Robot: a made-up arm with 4 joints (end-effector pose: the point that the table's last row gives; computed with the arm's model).
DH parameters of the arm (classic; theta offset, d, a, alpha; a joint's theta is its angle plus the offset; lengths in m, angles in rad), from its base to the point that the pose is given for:
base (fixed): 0 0 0 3.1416
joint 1: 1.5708 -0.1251 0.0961 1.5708
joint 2: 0 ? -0.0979 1.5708
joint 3: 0 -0.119 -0.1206 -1.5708
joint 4: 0 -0.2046 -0.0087 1.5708
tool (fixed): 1.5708 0.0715 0 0
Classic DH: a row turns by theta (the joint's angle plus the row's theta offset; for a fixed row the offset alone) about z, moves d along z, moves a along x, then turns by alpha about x.
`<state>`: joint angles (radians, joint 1 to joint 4).
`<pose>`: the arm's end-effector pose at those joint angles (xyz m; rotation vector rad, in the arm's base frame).
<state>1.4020 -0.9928 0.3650 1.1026</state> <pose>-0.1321 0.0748 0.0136 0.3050 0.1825 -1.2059</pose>
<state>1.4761 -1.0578 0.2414 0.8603</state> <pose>-0.1039 0.0896 -0.0108 -0.0132 0.3002 -1.3271</pose>
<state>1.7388 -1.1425 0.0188 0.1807</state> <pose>-0.0358 0.0972 -0.0858 -0.6880 0.8355 -1.5734</pose>
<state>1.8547 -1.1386 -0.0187 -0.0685</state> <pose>-0.0156 0.0933 -0.1093 -0.8373 1.0972 -1.6134</pose>
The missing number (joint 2, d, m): 0.1169
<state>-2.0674 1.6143 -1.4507 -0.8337</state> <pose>-0.1000 0.2534 0.4507 -0.9249 1.3358 1.1353</pose>
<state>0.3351 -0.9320 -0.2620 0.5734</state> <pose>-0.0539 0.0205 -0.0975 -0.3854 -0.1193 -0.5228</pose>
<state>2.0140 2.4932 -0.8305 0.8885</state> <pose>-0.2770 0.0972 0.3577 -1.9437 1.6304 0.1522</pose>
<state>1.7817 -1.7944 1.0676 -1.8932</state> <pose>-0.2085 0.1923 0.1504 -1.4729 1.7128 1.3619</pose>
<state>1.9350 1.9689 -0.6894 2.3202</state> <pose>-0.0504 0.0206 0.4422 -0.9410 1.6107 -0.5457</pose>
